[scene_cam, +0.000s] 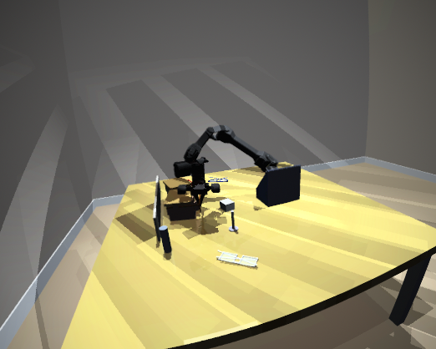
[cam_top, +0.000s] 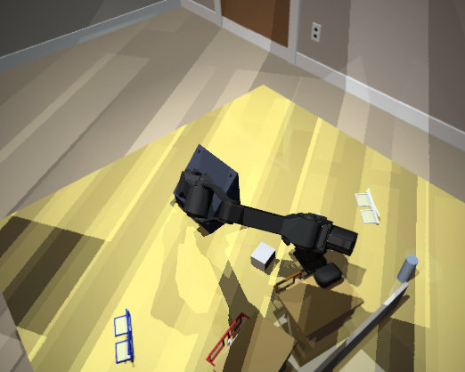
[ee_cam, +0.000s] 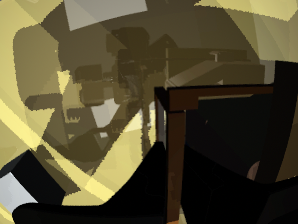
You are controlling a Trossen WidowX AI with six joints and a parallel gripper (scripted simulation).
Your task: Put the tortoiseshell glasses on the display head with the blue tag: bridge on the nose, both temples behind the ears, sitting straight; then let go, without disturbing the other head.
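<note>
The display head lies 6 cm ahead of my gripper tip and 4 cm to the right of it. The rest, counted from my gripper tip: post: 13 cm behind, 14 cm to the left, 4 cm below; then white cube: 13 cm behind, 6 cm to the right, 4 cm below; then long panel: 21 cm ahead, 14 cm to the right, 1 cm below.
</note>
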